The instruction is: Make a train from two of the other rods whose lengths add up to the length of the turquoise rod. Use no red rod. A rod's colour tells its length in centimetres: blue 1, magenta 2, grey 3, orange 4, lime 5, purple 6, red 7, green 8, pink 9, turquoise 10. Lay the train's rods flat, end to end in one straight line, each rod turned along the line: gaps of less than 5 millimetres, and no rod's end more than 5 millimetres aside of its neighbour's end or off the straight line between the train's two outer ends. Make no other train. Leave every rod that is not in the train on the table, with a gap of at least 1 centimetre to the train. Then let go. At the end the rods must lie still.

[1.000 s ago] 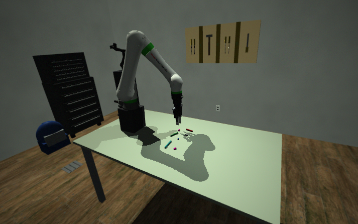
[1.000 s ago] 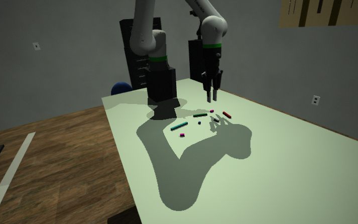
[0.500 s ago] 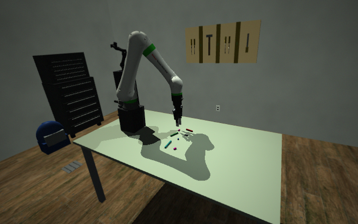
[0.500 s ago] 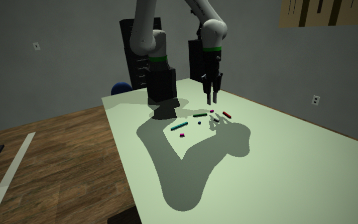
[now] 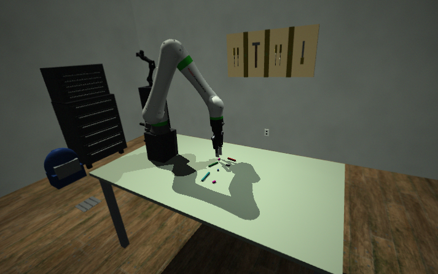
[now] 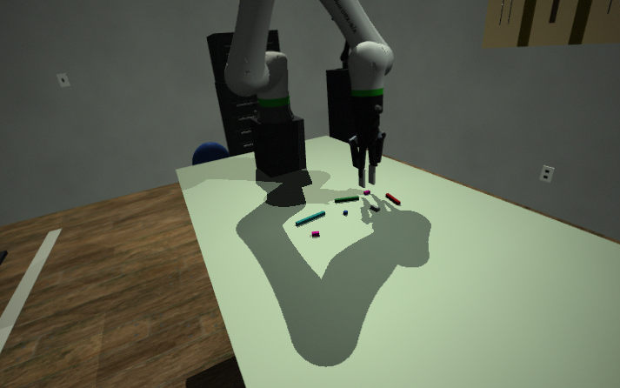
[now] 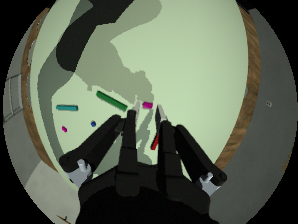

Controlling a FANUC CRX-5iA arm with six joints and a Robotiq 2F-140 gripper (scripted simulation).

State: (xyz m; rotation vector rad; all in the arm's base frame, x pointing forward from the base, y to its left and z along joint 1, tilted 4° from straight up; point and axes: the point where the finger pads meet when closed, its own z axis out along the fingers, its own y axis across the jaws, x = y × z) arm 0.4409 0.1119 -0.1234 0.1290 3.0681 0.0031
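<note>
The blue rod is 140 mm to the right of my hand, 60 mm below it and 60 mm ahead of it. From my hand the other things lie so: green rod 80 mm to the right, 60 mm below; then grey rod 100 mm ahead, 60 mm below, 50 mm to the right; then red rod 90 mm ahead, 60 mm below, 30 mm to the left.
</note>
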